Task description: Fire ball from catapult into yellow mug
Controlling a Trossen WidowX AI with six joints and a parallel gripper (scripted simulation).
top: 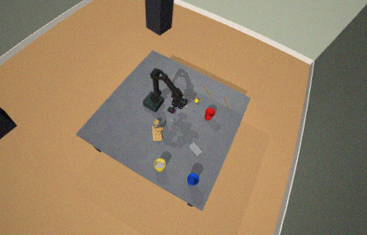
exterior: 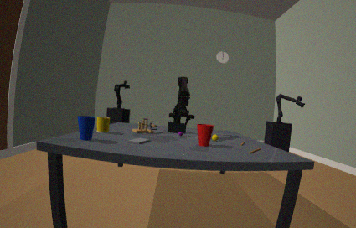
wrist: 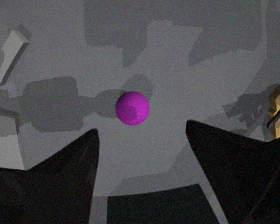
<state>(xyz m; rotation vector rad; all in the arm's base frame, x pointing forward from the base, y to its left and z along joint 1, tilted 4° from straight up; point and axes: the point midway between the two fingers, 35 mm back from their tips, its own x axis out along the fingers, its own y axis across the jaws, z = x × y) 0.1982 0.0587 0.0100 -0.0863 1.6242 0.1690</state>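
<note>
The purple ball lies 5 cm below my gripper tip. The rest, counted from my gripper tip: yellow ball 10 cm ahead, 25 cm to the left, 4 cm below; then red cup 30 cm ahead, 17 cm to the left, 3 cm below; then catapult 1 cm ahead, 25 cm to the right, 1 cm below.
</note>
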